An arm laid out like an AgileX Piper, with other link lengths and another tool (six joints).
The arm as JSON. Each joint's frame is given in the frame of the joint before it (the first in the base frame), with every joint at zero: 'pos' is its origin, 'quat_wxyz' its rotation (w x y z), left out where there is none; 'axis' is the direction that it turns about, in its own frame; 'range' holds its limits. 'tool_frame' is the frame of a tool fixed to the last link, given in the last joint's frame.
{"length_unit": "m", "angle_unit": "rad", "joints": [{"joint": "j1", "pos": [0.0, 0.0, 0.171], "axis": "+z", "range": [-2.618, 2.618]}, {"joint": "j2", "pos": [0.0, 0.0, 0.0], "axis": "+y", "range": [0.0, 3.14]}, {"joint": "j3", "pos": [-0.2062, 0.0, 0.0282], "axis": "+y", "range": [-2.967, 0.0]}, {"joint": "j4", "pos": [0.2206, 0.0, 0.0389], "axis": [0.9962, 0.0, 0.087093], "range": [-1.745, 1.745]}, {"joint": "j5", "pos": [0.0, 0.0, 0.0], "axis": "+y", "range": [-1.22, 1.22]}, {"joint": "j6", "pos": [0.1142, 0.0, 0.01], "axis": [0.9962, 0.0, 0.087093], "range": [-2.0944, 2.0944]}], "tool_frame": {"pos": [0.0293, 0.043, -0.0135], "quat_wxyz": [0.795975, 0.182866, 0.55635, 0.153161]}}
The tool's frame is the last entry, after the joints.
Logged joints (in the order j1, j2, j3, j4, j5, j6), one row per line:
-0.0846, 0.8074, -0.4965, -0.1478, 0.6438, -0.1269
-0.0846, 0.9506, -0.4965, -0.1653, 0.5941, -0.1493
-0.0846, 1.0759, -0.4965, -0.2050, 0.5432, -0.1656
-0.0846, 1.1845, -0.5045, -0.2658, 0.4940, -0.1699
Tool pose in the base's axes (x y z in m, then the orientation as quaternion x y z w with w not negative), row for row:
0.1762, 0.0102, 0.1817, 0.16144, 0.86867, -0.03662, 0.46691
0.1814, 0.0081, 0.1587, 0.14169, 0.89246, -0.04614, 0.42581
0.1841, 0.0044, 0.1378, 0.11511, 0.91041, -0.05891, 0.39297
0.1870, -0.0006, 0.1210, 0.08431, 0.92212, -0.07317, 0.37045
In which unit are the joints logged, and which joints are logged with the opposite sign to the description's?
The joints are logged in radians. Opposite sign: none.
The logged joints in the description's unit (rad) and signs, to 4 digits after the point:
-0.0846, 0.8074, -0.4965, -0.1478, 0.6438, -0.1269
-0.0846, 0.9506, -0.4965, -0.1653, 0.5941, -0.1493
-0.0846, 1.0759, -0.4965, -0.2050, 0.5432, -0.1656
-0.0846, 1.1845, -0.5045, -0.2658, 0.4940, -0.1699

